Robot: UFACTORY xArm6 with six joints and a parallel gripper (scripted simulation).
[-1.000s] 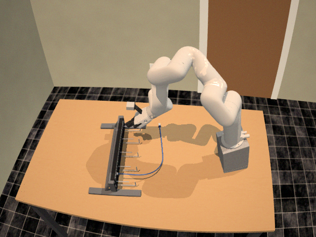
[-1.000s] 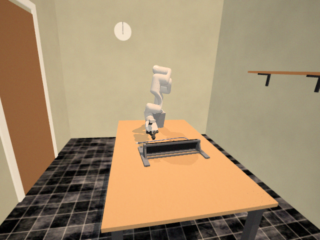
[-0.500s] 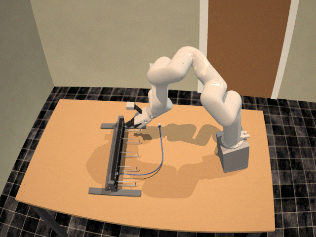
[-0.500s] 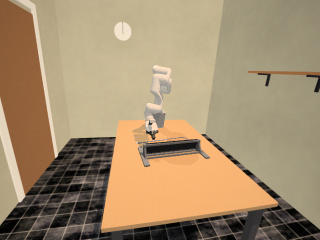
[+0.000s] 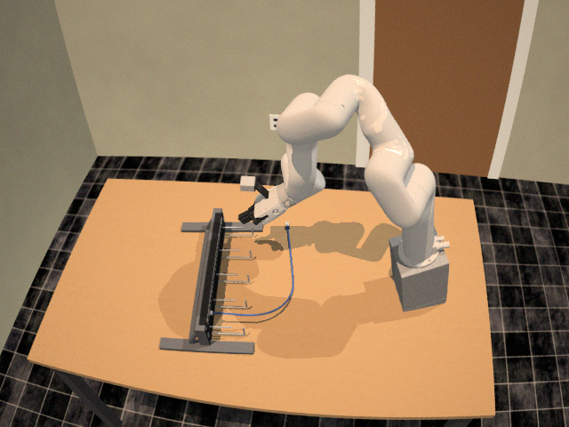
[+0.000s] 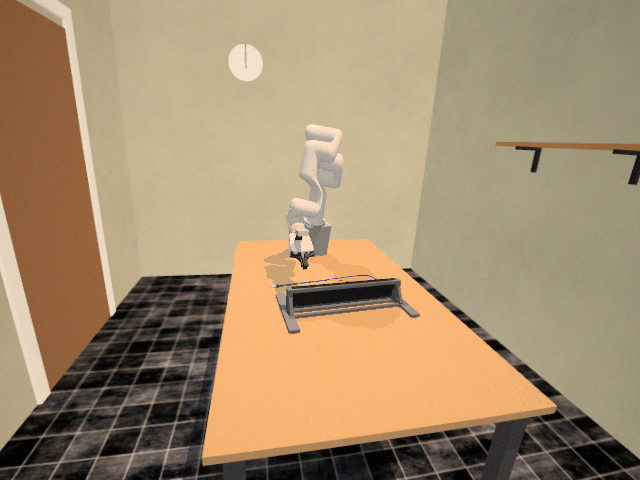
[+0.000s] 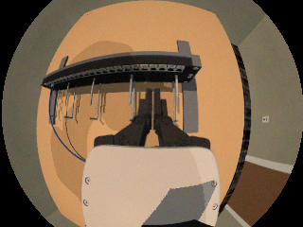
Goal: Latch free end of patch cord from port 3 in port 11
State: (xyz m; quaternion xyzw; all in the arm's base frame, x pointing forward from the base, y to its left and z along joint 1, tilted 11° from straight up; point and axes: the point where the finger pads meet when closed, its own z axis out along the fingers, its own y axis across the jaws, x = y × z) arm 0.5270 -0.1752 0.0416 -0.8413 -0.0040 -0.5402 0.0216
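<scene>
The plug lies 120 mm behind my hand, 110 mm to the right of it and 150 mm below it.
</scene>
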